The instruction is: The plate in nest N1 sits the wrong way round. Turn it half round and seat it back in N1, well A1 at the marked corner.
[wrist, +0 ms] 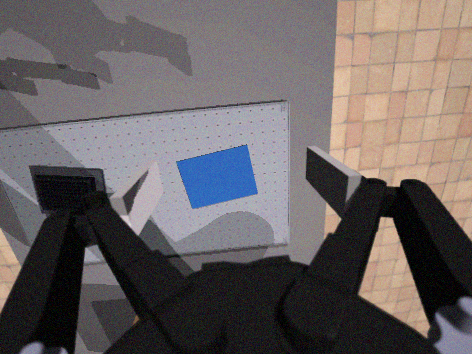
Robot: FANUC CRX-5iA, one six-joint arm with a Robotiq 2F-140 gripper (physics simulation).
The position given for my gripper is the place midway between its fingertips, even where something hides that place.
Note:
I see my gripper (233,169), a dark well plate (61,193), a dark nest (54,171) and a flat blue rectangle (225,175).

